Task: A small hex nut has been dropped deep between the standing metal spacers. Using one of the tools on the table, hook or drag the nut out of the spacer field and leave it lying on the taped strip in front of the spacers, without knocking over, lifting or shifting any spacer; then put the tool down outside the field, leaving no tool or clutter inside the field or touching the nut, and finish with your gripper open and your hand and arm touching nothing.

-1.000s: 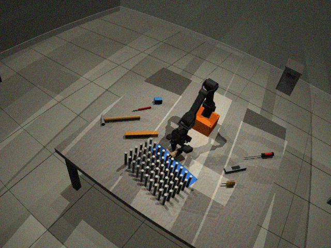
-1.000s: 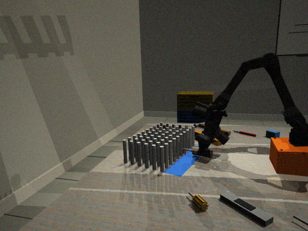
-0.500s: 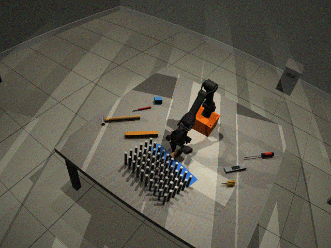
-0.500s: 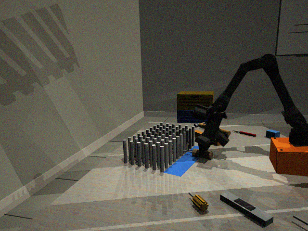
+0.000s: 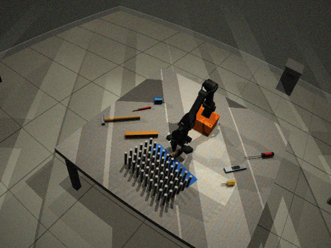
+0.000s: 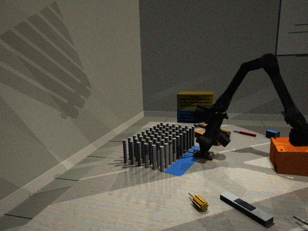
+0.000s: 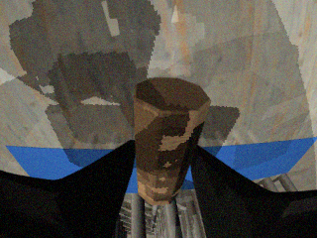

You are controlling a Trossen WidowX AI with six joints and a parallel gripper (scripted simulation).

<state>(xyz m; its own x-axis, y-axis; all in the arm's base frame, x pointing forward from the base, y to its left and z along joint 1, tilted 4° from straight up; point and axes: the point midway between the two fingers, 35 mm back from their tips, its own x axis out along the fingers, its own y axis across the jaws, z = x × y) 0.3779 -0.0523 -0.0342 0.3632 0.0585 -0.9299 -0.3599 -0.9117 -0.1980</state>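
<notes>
Now: gripper tip 7 cm short of the blue taped strip, 1 cm to the right of it and 1 cm above it. Also, from my gripper tip: hex nut (20 cm ahead, 8 cm to the right, 1 cm below); orange bar (27 cm to the right, 3 cm behind); wooden-handled tool (10 cm ahead, 4 cm to the right).
</notes>
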